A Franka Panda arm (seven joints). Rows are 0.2 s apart.
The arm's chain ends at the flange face. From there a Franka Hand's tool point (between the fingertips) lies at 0.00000 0.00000 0.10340 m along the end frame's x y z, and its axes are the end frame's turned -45 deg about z.
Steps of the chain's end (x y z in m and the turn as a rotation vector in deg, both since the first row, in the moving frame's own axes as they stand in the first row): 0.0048 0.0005 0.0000 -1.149 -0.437 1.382; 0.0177 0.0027 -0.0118 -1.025 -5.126 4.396; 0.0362 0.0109 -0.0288 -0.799 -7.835 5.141; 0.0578 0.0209 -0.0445 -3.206 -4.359 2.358; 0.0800 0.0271 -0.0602 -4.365 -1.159 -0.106
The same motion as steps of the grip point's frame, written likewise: 0.0010 0.0046 0.0000 -0.503 -1.121 1.382; 0.0030 0.0089 -0.0122 2.900 -4.349 4.396; 0.0073 0.0239 -0.0298 4.975 -6.105 5.141; 0.0165 0.0540 -0.0450 0.815 -5.349 2.358; 0.0304 0.0798 -0.0605 -2.267 -3.906 -0.106
